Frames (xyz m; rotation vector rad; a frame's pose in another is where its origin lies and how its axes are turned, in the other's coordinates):
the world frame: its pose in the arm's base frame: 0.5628 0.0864 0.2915 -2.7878 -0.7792 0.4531
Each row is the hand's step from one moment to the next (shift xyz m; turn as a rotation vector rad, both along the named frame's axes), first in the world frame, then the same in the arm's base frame.
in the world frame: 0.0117 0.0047 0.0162 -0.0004 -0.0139 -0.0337
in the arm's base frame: 0.0061 0.0042 -0.0191 0.0049 0.0074 0.0354
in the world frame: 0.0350 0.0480 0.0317 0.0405 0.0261 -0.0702
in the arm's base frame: 0.0399 -0.0178 -0.0512 0.0695 -0.0086 0.0484
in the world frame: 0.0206 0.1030 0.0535 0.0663 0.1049 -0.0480
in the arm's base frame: 0.0464 -0.0690 -0.0836 0.1196 -0.0582 -0.0004
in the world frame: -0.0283 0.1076 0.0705 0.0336 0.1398 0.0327
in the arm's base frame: 0.0029 -0.0969 -0.0892 0.0814 -0.0953 -0.0776
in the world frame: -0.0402 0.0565 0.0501 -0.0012 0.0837 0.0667
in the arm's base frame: -0.0236 -0.0628 -0.0531 0.0151 -0.0629 -0.0853
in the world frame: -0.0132 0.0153 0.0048 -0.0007 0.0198 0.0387
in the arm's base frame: -0.0052 -0.0193 -0.0057 -0.0047 -0.0124 -0.0414
